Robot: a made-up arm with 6 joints.
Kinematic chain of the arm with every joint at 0, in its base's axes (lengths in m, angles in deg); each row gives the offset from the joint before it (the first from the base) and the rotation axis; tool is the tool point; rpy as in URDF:
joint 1: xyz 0 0 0.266 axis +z
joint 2: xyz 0 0 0 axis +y
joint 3: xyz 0.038 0 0.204 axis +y
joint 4: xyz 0.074 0 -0.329 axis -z
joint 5: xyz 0 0 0 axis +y
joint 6: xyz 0.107 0 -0.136 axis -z
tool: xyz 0 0 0 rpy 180 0 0
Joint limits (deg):
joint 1: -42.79..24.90
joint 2: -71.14..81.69
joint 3: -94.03..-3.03
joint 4: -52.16..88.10
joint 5: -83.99..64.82
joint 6: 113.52..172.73
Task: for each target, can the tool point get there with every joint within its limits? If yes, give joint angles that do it. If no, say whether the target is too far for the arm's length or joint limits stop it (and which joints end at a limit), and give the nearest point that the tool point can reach.
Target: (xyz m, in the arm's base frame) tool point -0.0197 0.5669 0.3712
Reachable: no: joint limits stop it (at a limit: joint 1, joint 3, joint 4) | nearest point 0.1553 0.2227 0.3778 | short by 0.386 m
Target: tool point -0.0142 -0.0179 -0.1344
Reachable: yes | joints -5.18 61.94 -27.07 46.82 29.47 136.49
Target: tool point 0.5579 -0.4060 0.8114
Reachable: no: too far | nearest point 0.4079 -0.2968 0.6647 | short by 0.236 m
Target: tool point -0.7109 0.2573 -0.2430
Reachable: no: too far | nearest point -0.2307 0.0835 0.0225 | short by 0.576 m
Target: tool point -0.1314 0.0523 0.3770
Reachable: no: joint limits stop it (at a limit: joint 1, joint 2, joint 3, joint 4, joint 5) | nearest point 0.0345 0.1435 0.4609 | short by 0.207 m
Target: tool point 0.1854 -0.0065 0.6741
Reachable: yes | joints -22.40 -43.06 -47.70 -22.60 -65.36 147.43
